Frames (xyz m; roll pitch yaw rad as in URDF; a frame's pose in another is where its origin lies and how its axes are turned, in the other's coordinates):
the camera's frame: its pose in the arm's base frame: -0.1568 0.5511 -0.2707 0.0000 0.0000 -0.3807
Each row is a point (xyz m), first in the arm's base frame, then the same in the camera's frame.
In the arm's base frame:
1: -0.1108 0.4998 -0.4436
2: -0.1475 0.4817 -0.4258
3: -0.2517 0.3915 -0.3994
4: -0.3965 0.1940 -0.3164
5: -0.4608 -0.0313 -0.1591
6: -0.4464 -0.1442 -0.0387
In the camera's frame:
1: 0.0618 -0.0305 -0.1729
2: 0.0344 -0.0610 -0.1551
3: -0.0288 -0.1834 -0.1287
4: -0.0899 -0.4206 -0.0457
5: -0.0658 -0.6537 0.1116
6: -0.0105 -0.7531 0.2320

